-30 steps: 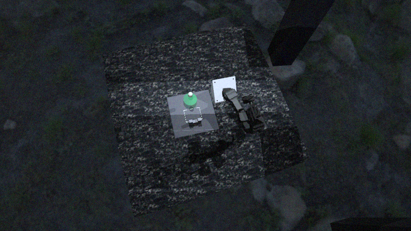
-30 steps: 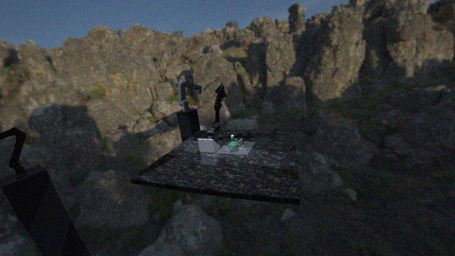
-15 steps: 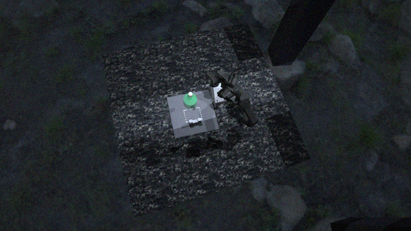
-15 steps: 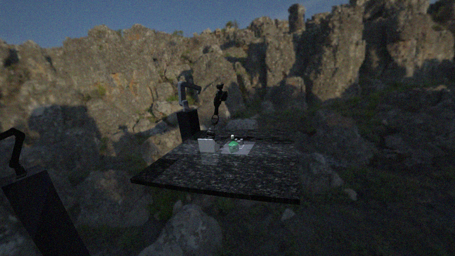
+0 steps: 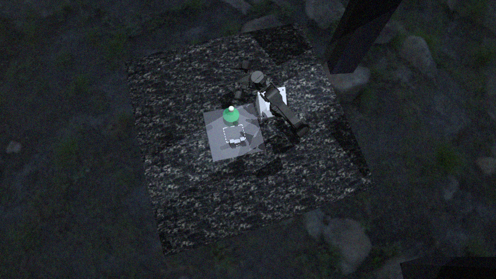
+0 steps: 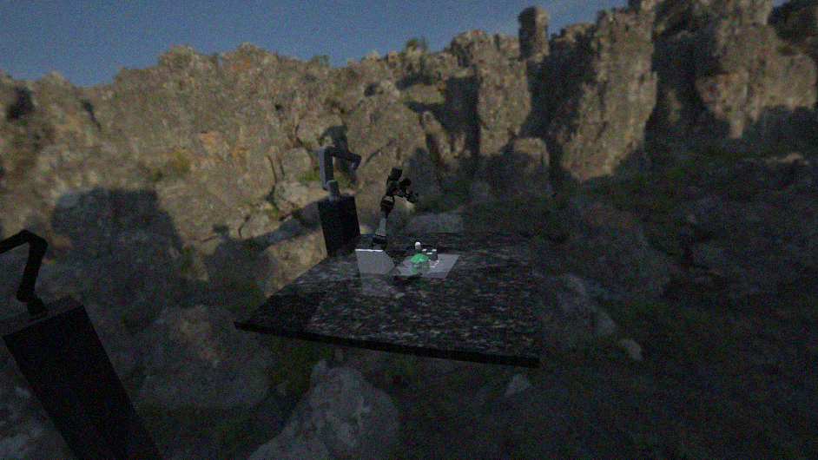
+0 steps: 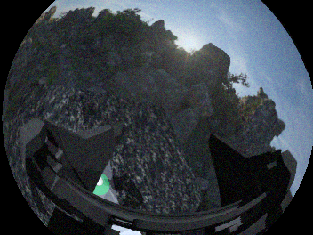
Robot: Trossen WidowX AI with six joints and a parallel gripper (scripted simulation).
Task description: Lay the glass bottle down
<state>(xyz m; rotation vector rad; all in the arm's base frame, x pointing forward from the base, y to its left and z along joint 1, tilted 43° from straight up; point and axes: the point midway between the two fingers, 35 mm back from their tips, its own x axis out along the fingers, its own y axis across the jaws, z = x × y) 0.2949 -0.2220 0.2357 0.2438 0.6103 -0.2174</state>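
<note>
Now: gripper tip 2 cm past the green glass bottle, 4 cm to the right of it and 32 cm above it. Round my gripper tip: grey mat: 2 cm behind, 12 cm to the left, 41 cm below.
</note>
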